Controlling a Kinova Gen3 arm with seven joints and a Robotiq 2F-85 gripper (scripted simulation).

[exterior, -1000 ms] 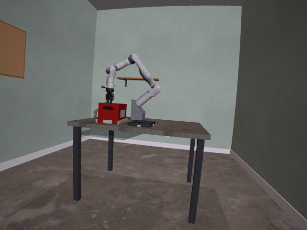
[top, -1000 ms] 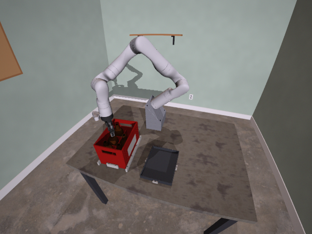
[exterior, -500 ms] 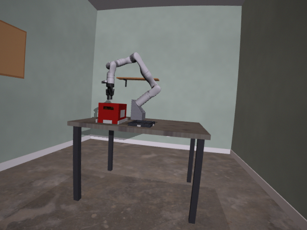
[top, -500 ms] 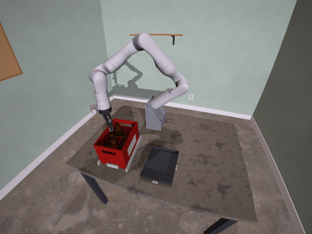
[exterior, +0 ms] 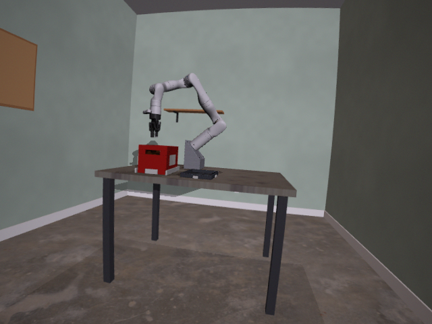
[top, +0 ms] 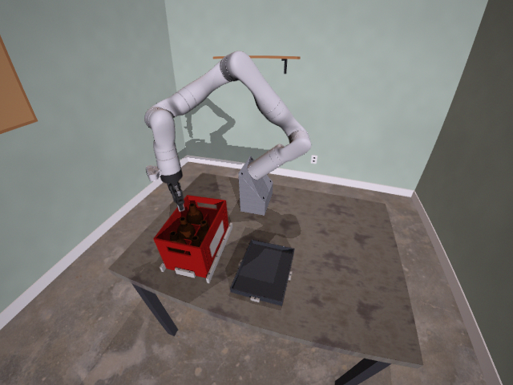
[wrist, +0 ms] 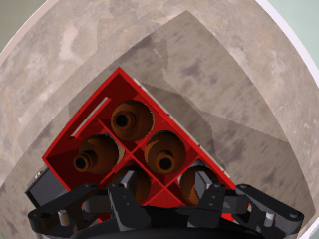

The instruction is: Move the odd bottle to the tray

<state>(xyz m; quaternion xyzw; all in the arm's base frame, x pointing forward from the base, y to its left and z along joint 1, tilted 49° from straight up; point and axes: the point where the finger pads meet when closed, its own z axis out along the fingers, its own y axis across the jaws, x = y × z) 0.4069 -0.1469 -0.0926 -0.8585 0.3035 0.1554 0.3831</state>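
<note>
Now: hand 160 mm above the crate, 40 mm to the right of it and 10 mm past it. From my hand the other things lie so: dark tray (340 mm to the left, 230 mm below, 20 mm ahead).
</note>
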